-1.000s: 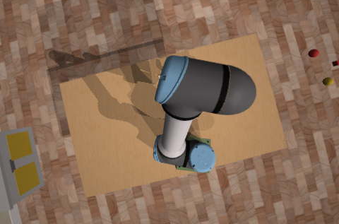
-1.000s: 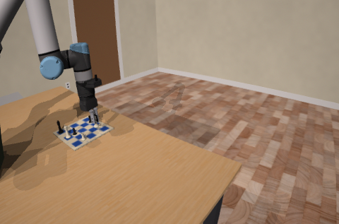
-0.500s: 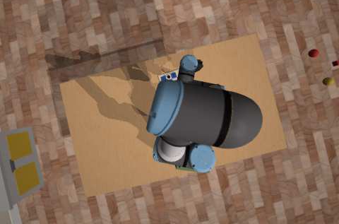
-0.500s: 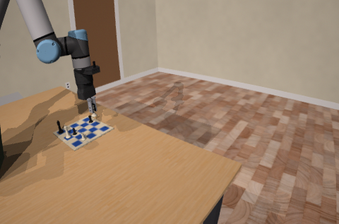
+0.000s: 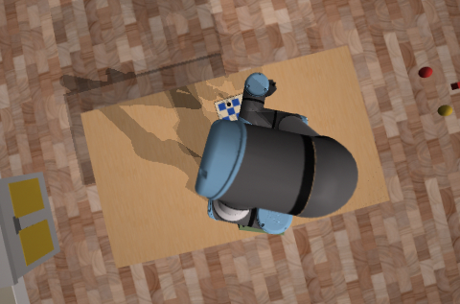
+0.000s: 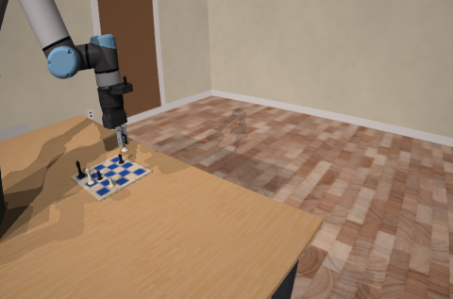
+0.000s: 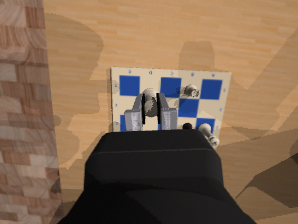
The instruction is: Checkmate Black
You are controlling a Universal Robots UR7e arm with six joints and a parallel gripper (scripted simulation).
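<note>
The chessboard lies 5 cm behind my hand, 7 cm to the left of it and 14 cm below it. From my hand the other things lie so: white piece 12 cm behind, 7 cm to the left, 11 cm below; then tall black piece 13 cm behind, 14 cm to the left, 11 cm below.
</note>
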